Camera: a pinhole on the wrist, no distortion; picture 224 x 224 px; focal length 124.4 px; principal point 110.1 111.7 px. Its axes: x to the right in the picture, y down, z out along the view. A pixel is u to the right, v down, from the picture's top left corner.
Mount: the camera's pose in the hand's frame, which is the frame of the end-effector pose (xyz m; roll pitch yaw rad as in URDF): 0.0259 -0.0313 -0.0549 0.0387 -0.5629 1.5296
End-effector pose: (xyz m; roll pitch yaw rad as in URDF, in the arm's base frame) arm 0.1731 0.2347 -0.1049 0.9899 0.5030 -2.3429
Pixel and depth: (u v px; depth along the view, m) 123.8 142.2 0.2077
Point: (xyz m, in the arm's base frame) 0.0667 0.3825 -0.1195
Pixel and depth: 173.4 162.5 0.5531
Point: -0.1725 0.6293 0.1945
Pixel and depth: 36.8 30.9 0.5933
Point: -0.3435 0.5132 -0.6603
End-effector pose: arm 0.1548 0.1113 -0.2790 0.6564 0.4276 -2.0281
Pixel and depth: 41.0 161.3 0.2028
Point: -0.0035 0.2896 -0.3430
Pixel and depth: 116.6 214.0 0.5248
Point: -0.1429 0.5851 0.0306
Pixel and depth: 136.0 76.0 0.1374
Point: 0.0264 0.1003 -0.2984
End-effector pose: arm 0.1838 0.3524 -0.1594 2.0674 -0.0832 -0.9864
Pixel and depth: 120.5 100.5 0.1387
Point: 0.1999 0.3023 -0.2723
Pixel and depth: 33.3 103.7 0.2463
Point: 0.2828 0.3405 -0.4456
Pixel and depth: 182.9 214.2 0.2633
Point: -0.0822 0.3774 -0.3292
